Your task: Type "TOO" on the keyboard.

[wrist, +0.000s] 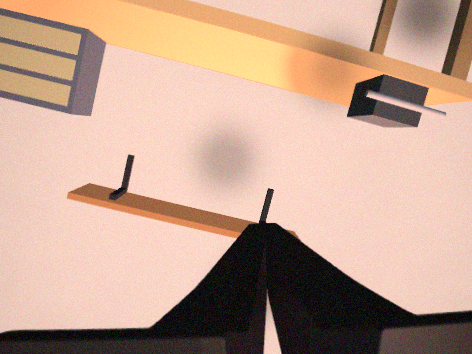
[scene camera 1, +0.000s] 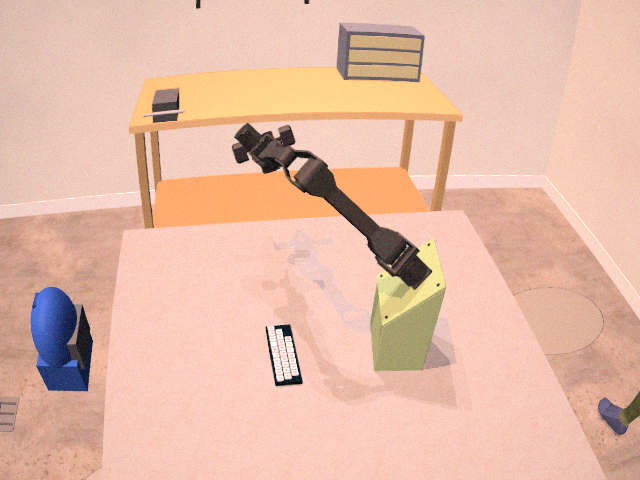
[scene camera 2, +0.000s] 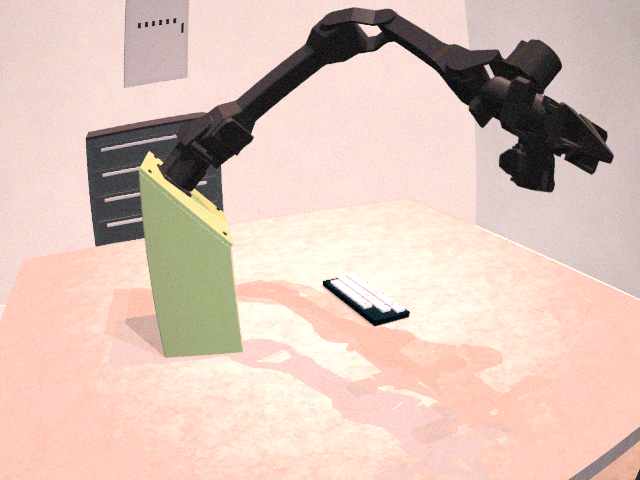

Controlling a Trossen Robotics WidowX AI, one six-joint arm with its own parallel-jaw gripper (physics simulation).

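Where they show: gripper, fingertip midpoint: (wrist: 262,236) (scene camera 2: 611,158); arm's base, link origin: (scene camera 1: 418,275) (scene camera 2: 172,180).
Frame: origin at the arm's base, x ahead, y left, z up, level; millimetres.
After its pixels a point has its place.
A small dark keyboard (scene camera 1: 283,354) {x 315, y -115, z -253 mm} (scene camera 2: 365,299) {x 295, y -143, z -256 mm} with white keys lies flat on the pale table (scene camera 1: 196,423) {x 626, y 0, z -271 mm} (scene camera 2: 289,439) {x -81, y -368, z -270 mm}. Its key letters are too small to read. The keyboard does not show in the wrist view. My gripper (scene camera 2: 603,152) {x 123, y -667, z 93 mm} (wrist: 262,236) {x 123, y -667, z 93 mm} is shut and empty. Its fingertips meet in the wrist view, with a narrow gap lower down between the fingers. It is high above the table, well away from the keyboard, and points out toward the back wall. The fingertips are hard to make out in the scene camera 1 view.
The black arm (scene camera 1: 351,211) {x 146, y -113, z 163 mm} (scene camera 2: 279,77) {x 120, y -142, z 157 mm} stands on a green slanted pedestal (scene camera 1: 405,330) {x 68, y 67, z -105 mm} (scene camera 2: 191,289) {x -35, y -95, z -152 mm}. Behind is a wooden workbench (scene camera 1: 258,95) (wrist: 200,45) with a drawer unit (scene camera 1: 383,56) (wrist: 37,62) and a dark box (scene camera 1: 165,98) (wrist: 400,102). A wall shelf (wrist: 170,207) shows in the wrist view.
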